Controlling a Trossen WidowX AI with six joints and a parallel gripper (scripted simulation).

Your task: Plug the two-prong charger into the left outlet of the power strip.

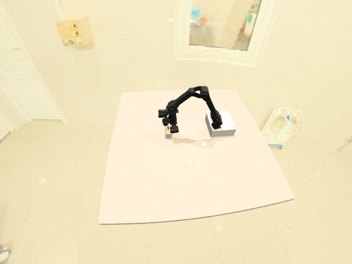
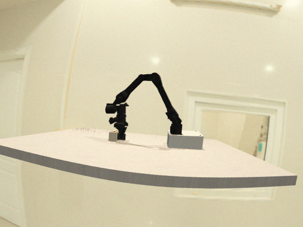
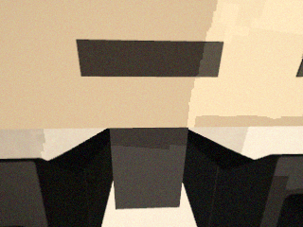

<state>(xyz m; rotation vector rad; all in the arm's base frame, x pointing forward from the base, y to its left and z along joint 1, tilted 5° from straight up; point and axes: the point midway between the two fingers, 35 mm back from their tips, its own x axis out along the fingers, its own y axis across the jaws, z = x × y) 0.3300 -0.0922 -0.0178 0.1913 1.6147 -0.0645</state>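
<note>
The dark grey charger lies 2 cm ahead of my gripper tip and 1 cm above it.
</note>
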